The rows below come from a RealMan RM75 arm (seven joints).
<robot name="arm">
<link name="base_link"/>
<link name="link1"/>
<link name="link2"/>
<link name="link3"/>
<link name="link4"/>
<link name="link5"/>
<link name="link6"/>
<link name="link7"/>
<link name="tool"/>
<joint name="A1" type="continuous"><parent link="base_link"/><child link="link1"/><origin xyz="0 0 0.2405" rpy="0 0 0"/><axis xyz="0 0 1"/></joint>
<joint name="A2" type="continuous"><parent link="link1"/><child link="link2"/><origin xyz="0 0 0" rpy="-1.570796 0 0"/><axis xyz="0 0 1"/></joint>
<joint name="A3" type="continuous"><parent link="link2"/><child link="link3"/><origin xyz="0 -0.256 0" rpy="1.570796 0 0"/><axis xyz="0 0 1"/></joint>
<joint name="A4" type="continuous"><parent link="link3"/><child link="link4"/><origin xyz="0 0 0" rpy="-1.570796 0 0"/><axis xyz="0 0 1"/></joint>
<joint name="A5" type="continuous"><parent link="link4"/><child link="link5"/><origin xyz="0 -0.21 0" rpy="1.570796 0 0"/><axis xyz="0 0 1"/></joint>
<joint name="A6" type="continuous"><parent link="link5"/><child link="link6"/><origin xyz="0 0 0" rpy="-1.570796 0 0"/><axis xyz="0 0 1"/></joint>
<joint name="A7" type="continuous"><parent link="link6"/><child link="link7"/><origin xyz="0 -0.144 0" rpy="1.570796 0 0"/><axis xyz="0 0 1"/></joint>
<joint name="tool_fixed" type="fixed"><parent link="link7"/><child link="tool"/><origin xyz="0 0 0" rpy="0 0 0"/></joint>
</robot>
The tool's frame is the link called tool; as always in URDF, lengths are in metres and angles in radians. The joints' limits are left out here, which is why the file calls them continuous.
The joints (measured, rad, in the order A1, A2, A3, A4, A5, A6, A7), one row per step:
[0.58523, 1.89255, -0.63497, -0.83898, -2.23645, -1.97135, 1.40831]
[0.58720, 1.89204, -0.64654, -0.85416, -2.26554, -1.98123, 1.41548]
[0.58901, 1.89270, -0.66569, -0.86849, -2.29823, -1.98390, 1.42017]
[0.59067, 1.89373, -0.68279, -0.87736, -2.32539, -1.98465, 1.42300]
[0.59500, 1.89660, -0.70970, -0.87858, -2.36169, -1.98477, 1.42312]
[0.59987, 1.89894, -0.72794, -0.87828, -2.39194, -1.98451, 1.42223]
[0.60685, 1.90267, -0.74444, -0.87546, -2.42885, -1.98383, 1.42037]
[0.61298, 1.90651, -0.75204, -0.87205, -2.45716, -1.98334, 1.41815]
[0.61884, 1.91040, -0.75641, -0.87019, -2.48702, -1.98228, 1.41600]
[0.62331, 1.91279, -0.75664, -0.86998, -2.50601, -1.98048, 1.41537]
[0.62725, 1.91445, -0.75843, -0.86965, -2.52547, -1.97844, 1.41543]
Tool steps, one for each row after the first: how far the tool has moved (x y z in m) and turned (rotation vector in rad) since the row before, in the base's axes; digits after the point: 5 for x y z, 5 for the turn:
[0.00107, -0.00147, 0.00028, -0.02278, -0.03491, -0.00108]
[0.00171, -0.00109, -0.00106, -0.02371, -0.04351, 0.00009]
[0.00160, -0.00095, -0.00145, -0.02062, -0.03549, -0.00027]
[0.00206, -0.00169, -0.00417, -0.03603, -0.04342, 0.00061]
[0.00158, -0.00101, -0.00295, -0.02663, -0.03382, 0.00102]
[0.00183, -0.00102, -0.00344, -0.02918, -0.03676, 0.00015]
[0.00121, -0.00062, -0.00255, -0.01959, -0.02425, -0.00042]
[0.00144, -0.00046, -0.00193, -0.01611, -0.02494, -0.00102]
[0.00072, 0.00025, -0.00079, -0.00653, -0.01557, -0.00065]
[0.00103, 0.00011, -0.00060, -0.00722, -0.01762, -0.00145]

